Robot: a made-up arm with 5 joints.
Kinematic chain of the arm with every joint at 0, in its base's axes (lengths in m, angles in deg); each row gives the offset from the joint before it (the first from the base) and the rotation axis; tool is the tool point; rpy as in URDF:
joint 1: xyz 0 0 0.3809 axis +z
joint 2: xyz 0 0 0 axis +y
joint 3: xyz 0.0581 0 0.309 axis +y
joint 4: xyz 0.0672 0 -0.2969 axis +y
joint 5: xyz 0.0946 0 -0.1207 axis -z
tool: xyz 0 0 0 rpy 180 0 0
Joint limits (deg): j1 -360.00..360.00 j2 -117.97..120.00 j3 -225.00..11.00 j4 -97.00..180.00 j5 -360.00..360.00
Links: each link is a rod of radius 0.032 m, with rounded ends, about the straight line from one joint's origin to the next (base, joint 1, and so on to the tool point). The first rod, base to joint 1, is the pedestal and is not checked.
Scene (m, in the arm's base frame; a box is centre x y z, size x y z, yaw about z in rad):
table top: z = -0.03
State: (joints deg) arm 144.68 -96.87 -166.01 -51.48 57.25
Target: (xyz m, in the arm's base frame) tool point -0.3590 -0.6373 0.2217
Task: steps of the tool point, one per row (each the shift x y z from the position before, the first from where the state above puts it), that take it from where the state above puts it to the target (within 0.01 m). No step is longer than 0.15 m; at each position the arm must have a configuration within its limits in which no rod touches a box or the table.
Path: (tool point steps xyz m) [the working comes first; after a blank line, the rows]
Joints at the target: 60.61 -117.97 -160.26 62.76 57.25
Straight joint move there: clear.

1: -0.0539 -0.1112 -0.0168
2: -0.0797 -0.1003 -0.0100
3: -0.1030 -0.0821 -0.0038
4: -0.1217 -0.0574 0.0012
5: -0.1335 -0.0277 0.0051
6: -0.1370 0.0048 0.0080
7: -0.1318 0.0373 0.0093
8: -0.1180 0.0675 0.0090

